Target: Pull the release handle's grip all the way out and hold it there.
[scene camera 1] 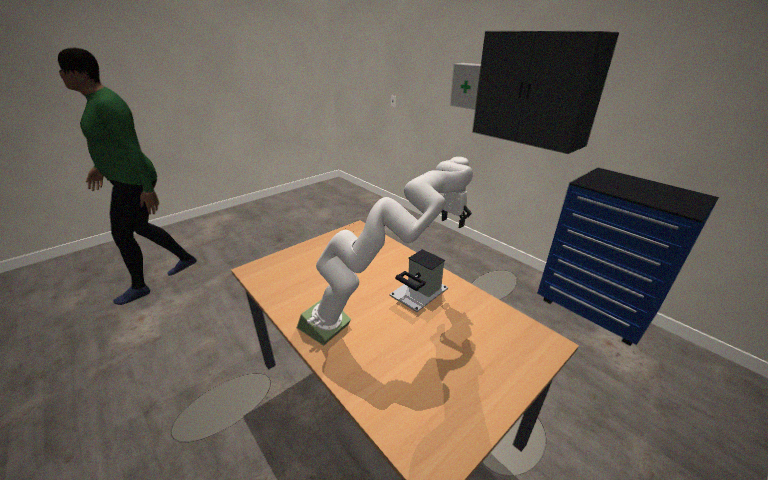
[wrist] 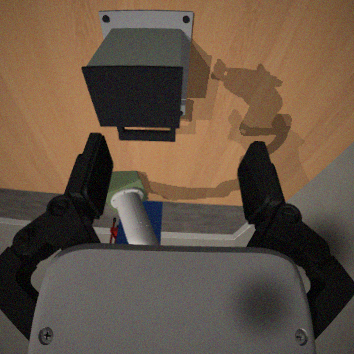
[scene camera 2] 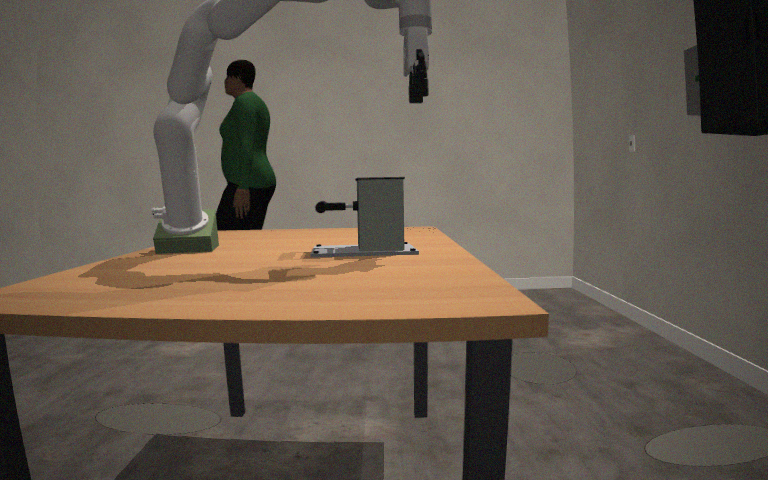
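Observation:
The release handle's black grip (scene camera 1: 410,280) (scene camera 2: 330,206) (wrist: 147,136) is a bar-shaped loop on the side of a grey-green box (scene camera 1: 432,276) (scene camera 2: 380,215) (wrist: 134,95) with a black top. It faces the arm's base, and a short stretch of light rod shows between grip and box in scene camera 2. The box stands on a grey metal plate (scene camera 1: 400,295) (scene camera 2: 335,249) (wrist: 145,19) with dark bolts. My gripper (scene camera 1: 453,219) (scene camera 2: 417,101) (wrist: 176,151) is open and empty. It hangs fingers down, well above the box, touching nothing. In the wrist view the grip shows beyond the fingers, left of their middle.
The arm's green base block (scene camera 1: 323,329) (scene camera 2: 185,239) (wrist: 128,181) stands on the wooden table (scene camera 1: 362,390) (scene camera 2: 339,300) (wrist: 300,60). A person in green (scene camera 1: 116,135) (scene camera 2: 244,141) is on the floor beyond the table. A blue drawer cabinet (scene camera 1: 617,254) and a black wall cabinet (scene camera 1: 543,90) are at the right.

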